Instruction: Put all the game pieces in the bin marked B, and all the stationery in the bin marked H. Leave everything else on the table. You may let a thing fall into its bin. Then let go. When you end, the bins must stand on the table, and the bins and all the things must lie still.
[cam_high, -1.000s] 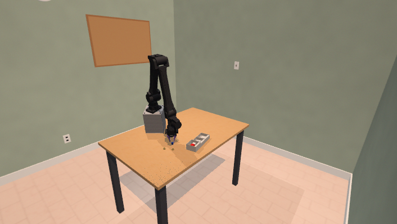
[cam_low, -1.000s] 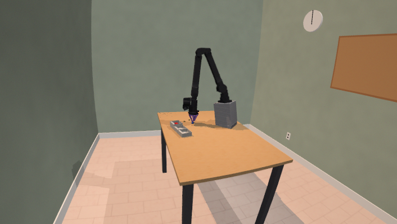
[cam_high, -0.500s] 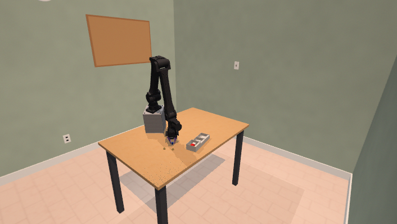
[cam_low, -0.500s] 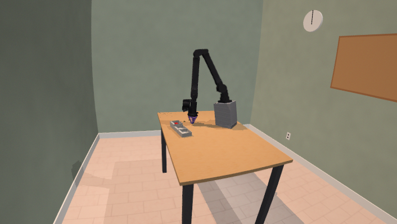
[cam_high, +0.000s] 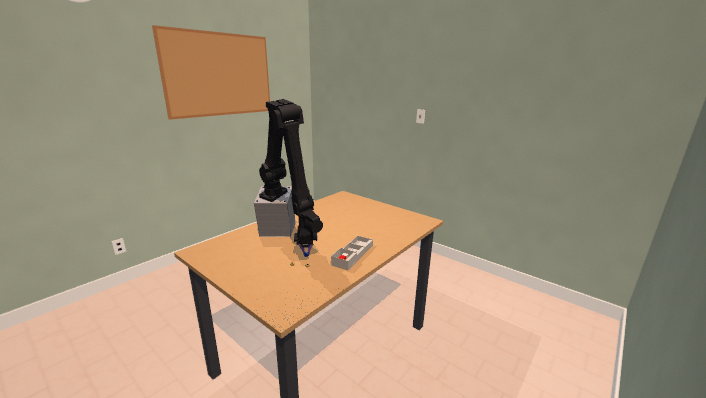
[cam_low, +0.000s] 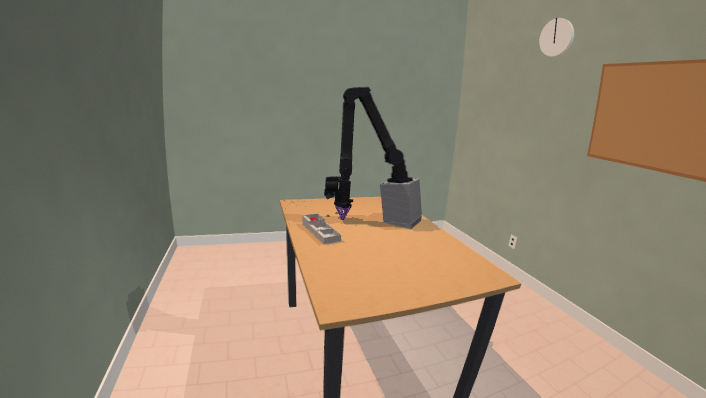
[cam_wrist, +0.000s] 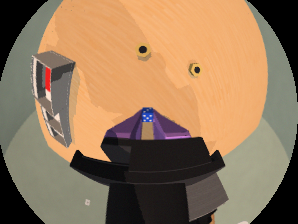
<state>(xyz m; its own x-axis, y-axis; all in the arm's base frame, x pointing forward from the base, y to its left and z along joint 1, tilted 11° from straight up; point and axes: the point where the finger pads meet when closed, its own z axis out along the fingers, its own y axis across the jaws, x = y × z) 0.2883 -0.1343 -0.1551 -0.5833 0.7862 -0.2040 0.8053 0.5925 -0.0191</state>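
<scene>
Right now the grey bin row is 180 mm ahead of my hand, 120 mm to the left of it and 10 mm above it. Round my hand: red piece 170 mm ahead, 40 mm to the left, 10 mm above; then blue piece right at my hand; then orange block 170 mm ahead, 30 mm to the left.
</scene>
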